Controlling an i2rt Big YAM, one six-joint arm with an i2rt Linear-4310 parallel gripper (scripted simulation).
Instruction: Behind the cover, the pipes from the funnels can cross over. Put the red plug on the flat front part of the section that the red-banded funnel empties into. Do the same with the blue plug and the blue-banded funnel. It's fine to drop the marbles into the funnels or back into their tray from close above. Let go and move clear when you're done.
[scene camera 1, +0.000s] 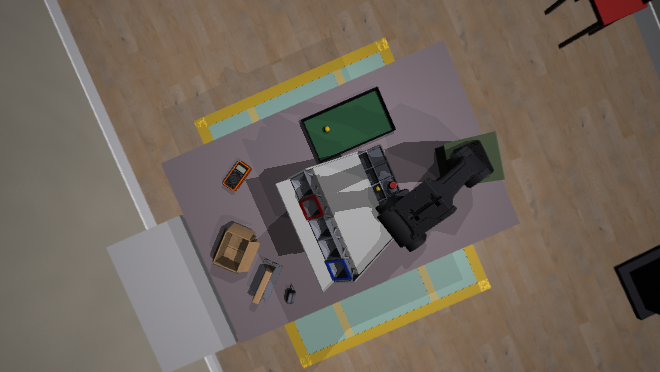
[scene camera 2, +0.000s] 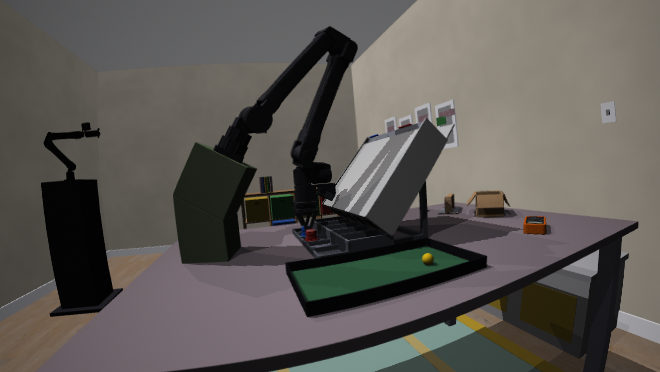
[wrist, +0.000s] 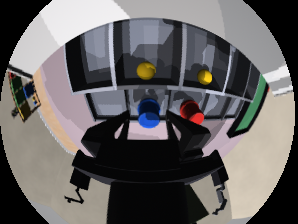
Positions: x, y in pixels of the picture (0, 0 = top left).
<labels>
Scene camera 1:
green tray: 358, 120
cardboard box: 229, 253
grey cover: 344, 184
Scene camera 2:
green tray: 364, 274
cardboard box: 487, 205
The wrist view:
my gripper: 147, 113
green tray: 251, 114
</labels>
